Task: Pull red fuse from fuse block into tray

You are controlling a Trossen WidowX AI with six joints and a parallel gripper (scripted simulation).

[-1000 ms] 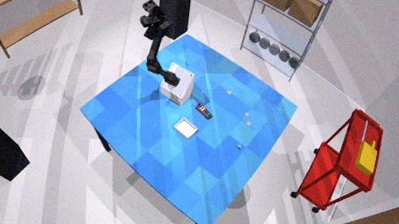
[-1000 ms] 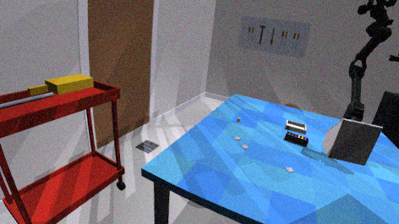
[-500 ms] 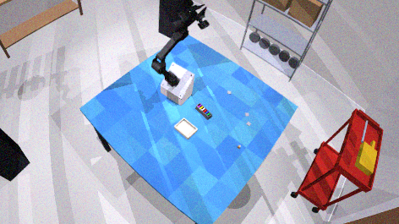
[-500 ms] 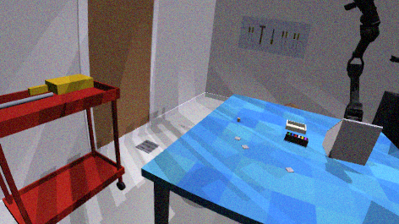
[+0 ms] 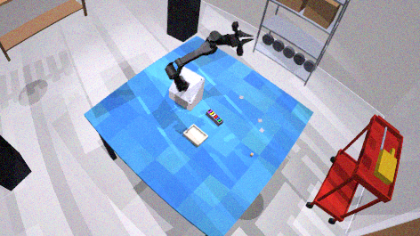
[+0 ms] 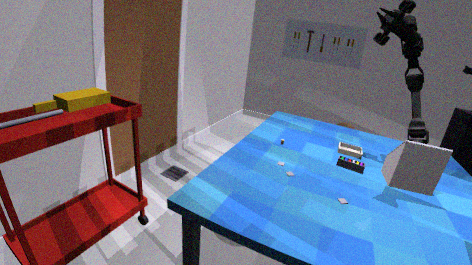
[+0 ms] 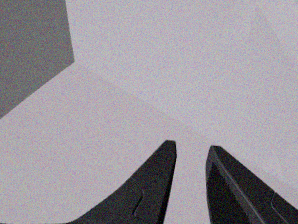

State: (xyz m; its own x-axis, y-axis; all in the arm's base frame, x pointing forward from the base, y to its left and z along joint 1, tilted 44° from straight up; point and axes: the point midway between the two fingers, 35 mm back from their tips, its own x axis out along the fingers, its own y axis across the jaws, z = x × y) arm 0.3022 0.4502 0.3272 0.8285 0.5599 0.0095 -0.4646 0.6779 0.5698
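My gripper tip is now 680 mm above the red fuse, 110 mm to the left of it and 60 mm past it. The rest, counted from my gripper tip: blue fuse: 680 mm below, 110 mm to the right, 40 mm behind; then white fuse: 680 mm below, 110 mm to the right, 80 mm behind; then green fuse: 680 mm below, 120 mm to the right, 20 mm behind.
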